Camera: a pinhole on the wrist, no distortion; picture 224 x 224 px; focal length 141.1 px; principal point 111.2 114.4 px. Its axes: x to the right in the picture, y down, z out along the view. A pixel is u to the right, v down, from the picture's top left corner.
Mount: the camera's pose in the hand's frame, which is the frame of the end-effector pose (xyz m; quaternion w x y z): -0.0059 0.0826 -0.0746 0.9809 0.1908 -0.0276 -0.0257
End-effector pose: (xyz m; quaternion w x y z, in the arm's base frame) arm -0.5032 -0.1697 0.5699 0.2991 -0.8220 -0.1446 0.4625
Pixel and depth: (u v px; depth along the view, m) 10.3 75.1 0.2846
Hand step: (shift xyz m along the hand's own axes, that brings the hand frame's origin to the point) -0.2302 -0.0845 0.1500
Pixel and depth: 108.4 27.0 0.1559
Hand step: -0.0228 -0.0648 0.0333
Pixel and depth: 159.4 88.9 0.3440
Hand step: 0.0868 -0.1104 0.2257
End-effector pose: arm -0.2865 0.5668 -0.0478 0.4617 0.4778 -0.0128 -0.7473
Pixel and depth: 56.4 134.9 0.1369
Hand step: -0.0669 0.0532 0.0572
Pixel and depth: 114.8 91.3 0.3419
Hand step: -0.0213 -0.0972 0.2212
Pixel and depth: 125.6 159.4 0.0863
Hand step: -0.0015 0.0754 0.0160
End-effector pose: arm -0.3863 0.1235 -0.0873 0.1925 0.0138 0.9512 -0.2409
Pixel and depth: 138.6 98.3 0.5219
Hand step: 0.0594 -0.1733 0.3906
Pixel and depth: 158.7 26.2 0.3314
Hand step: 0.0759 -0.2396 0.1593
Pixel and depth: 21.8 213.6 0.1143
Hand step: -0.0822 0.1188 0.0582
